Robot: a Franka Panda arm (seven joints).
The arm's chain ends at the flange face. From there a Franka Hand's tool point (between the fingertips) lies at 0.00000 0.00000 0.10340 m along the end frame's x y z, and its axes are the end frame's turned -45 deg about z.
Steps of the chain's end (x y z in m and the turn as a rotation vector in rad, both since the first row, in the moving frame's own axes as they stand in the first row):
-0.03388 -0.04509 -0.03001 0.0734 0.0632 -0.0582
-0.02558 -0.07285 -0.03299 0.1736 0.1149 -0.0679
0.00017 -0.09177 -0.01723 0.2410 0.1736 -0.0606
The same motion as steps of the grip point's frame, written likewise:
0.01787 -0.05687 -0.03049 0.0072 0.0966 -0.0582
0.05421 -0.07457 -0.03522 0.0415 0.2040 -0.0679
0.09471 -0.07054 -0.02176 0.0477 0.2932 -0.0606

